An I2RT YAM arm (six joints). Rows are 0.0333 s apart.
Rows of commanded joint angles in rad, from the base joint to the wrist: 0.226 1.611 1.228 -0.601 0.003 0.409; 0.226 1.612 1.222 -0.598 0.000 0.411; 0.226 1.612 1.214 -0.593 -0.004 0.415; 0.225 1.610 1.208 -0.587 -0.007 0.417; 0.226 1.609 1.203 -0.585 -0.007 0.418; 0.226 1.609 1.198 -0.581 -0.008 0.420; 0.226 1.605 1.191 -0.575 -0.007 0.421; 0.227 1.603 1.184 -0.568 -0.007 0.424; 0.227 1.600 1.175 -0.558 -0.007 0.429; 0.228 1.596 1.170 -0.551 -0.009 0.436; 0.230 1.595 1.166 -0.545 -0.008 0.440; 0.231 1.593 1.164 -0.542 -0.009 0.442
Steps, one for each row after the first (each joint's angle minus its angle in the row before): 0.000 0.001 -0.006 0.003 -0.003 0.002; 0.000 0.000 -0.008 0.005 -0.004 0.004; -0.001 -0.002 -0.006 0.006 -0.003 0.002; 0.001 -0.001 -0.005 0.002 0.000 0.001; 0.000 0.000 -0.005 0.004 -0.001 0.002; 0.000 -0.004 -0.007 0.006 0.001 0.001; 0.001 -0.002 -0.007 0.007 0.000 0.003; 0.000 -0.003 -0.009 0.010 0.000 0.005; 0.001 -0.004 -0.005 0.007 -0.002 0.007; 0.002 -0.001 -0.004 0.006 0.001 0.004; 0.001 -0.002 -0.002 0.003 -0.001 0.002
